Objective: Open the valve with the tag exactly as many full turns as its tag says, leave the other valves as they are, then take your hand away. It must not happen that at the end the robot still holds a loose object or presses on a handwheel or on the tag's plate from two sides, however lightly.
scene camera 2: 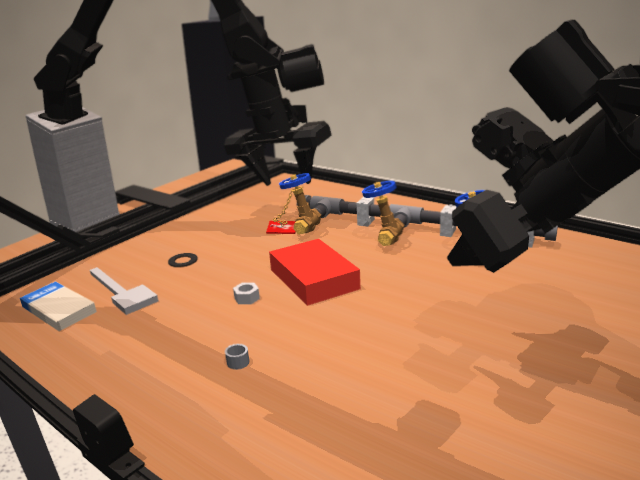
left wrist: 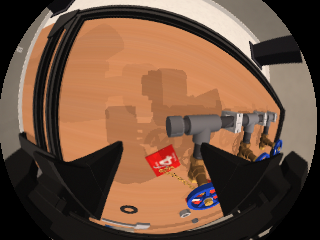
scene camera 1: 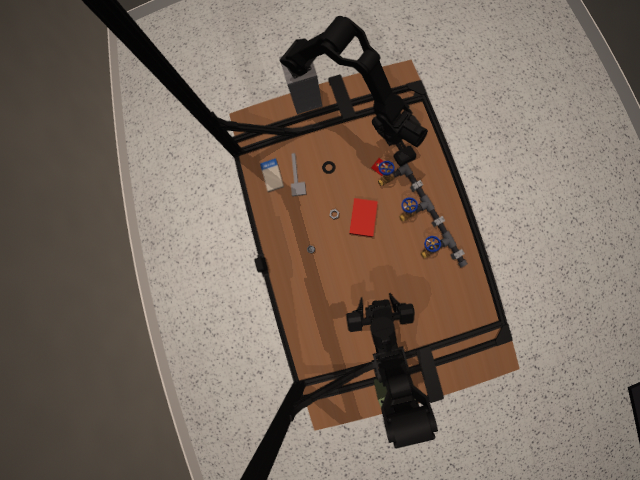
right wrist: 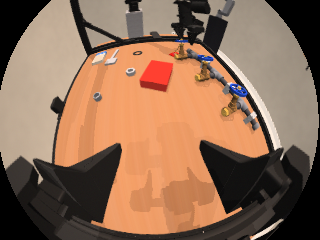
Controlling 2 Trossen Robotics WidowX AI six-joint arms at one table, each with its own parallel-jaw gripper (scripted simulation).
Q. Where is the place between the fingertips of the left gripper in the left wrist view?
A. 163,147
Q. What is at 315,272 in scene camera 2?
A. A red block.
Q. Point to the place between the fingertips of the left gripper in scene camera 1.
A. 394,150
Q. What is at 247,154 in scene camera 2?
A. The left gripper.
